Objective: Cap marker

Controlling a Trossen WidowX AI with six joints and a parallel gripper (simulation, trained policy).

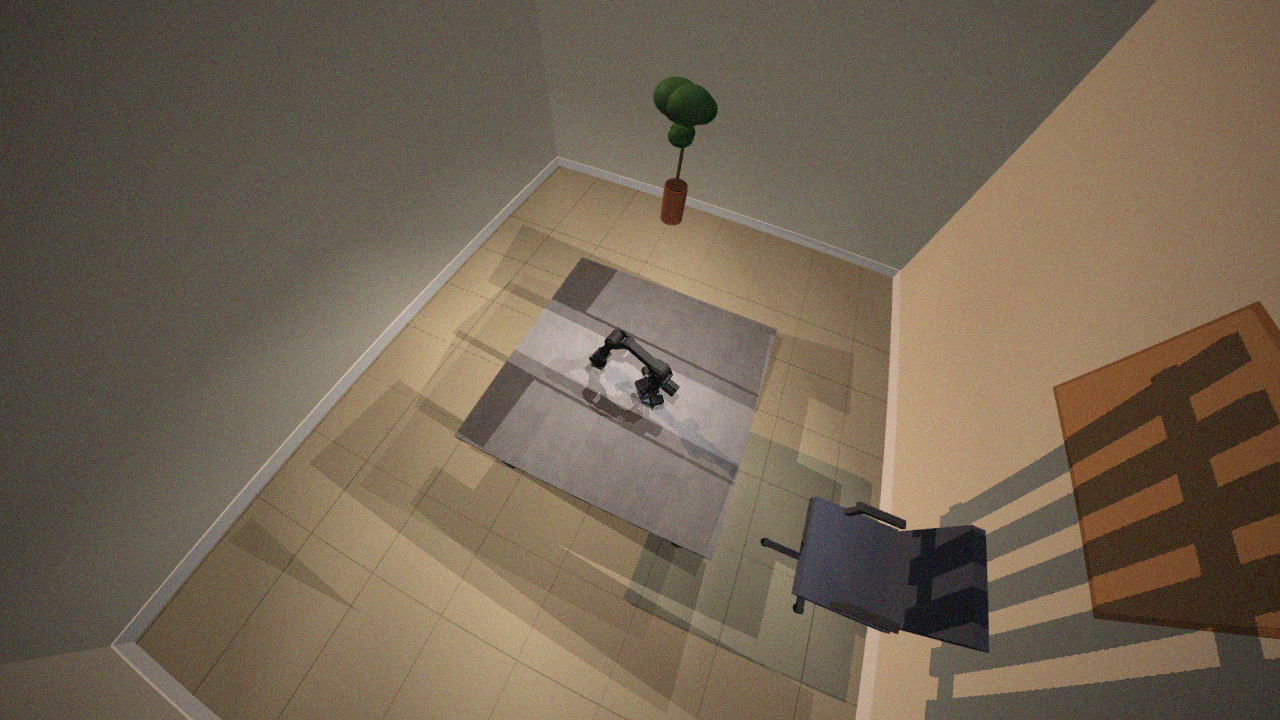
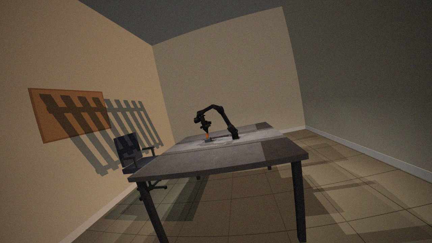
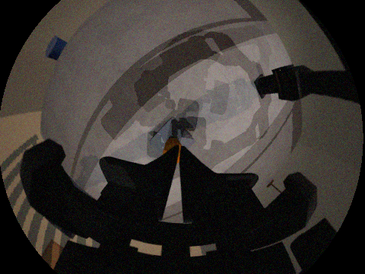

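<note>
Right now the orange cap is 1 cm ahead of my gripper tip and 2 cm below it. Also, from my gripper tip: small grey holder block 1 cm ahead, 8 cm below.
</note>
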